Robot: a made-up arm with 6 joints.
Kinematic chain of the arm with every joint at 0, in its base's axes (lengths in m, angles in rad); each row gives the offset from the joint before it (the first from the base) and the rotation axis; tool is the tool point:
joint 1: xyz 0 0 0.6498 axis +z
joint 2: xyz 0.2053 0 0 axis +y
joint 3: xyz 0 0 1.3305 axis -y
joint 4: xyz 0 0 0.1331 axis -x
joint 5: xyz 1.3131 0 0 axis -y
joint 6: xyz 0.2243 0 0 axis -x
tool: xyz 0 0 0
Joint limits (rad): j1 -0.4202..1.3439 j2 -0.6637..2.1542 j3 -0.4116..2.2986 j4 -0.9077..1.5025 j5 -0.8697..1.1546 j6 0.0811..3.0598
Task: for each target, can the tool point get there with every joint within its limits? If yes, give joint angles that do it. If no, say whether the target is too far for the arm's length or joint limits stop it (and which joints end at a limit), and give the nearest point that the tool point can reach.
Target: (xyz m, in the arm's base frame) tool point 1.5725 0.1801 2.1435
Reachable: yes | joints 0.1546 -0.0760 -0.1612 -0.3835 0.8704 1.2386
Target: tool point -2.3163 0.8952 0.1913
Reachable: no: joint limits stop it (at a limit: joint 2, joint 3, joint 5) | nearest point -1.9177 0.7411 1.6154 | short by 1.487 m
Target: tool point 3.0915 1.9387 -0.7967
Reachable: no: too far | nearest point 2.4193 1.5171 -0.4634 | short by 0.861 m
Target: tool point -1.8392 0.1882 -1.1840
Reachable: no: joint limits stop it (at a limit: joint 1, joint 2, joint 3, joint 4, joint 5) | nearest point -0.1503 0.2588 -0.9709 | short by 1.704 m
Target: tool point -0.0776 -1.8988 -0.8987
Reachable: no: joint limits stop it (at a limit: joint 1, joint 3, joint 4, joint 5) | nearest point 0.5735 -0.4435 -0.9010 | short by 1.594 m
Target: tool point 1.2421 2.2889 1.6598
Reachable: yes | joints 1.0853 0.7264 0.5605 -0.2261 0.6496 1.8083
